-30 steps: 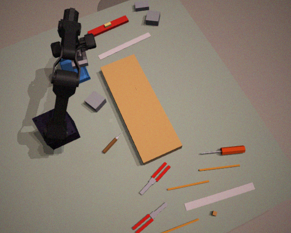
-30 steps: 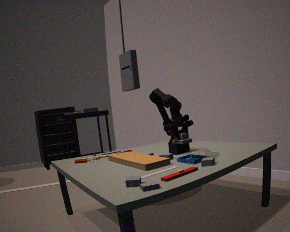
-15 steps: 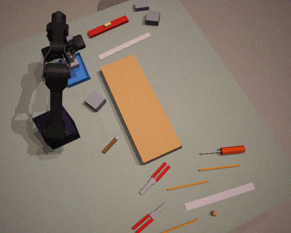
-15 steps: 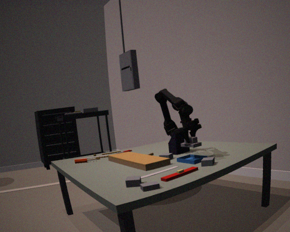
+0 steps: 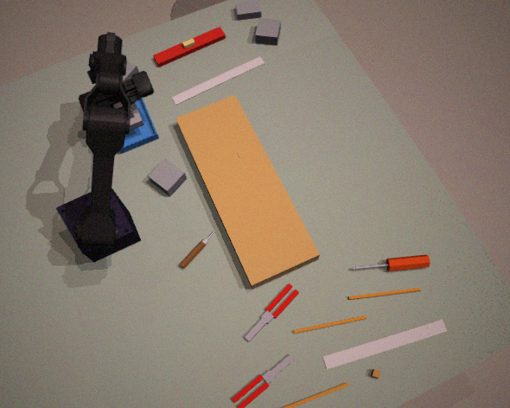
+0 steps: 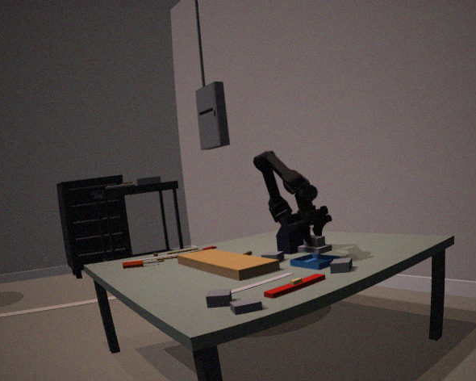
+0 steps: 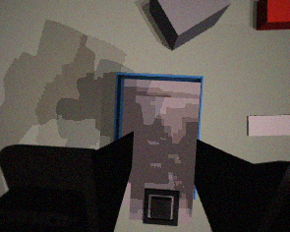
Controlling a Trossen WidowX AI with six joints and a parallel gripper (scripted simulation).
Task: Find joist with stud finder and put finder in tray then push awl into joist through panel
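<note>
My gripper tip is 4 cm to the left of the square light and 3 cm below it. Also, from my gripper tip: stud finder: 2 cm to the right, 2 cm above; then red level: 25 cm ahead, 18 cm to the left, 6 cm below; then blue tray: 1 cm to the right, 6 cm below.
</note>
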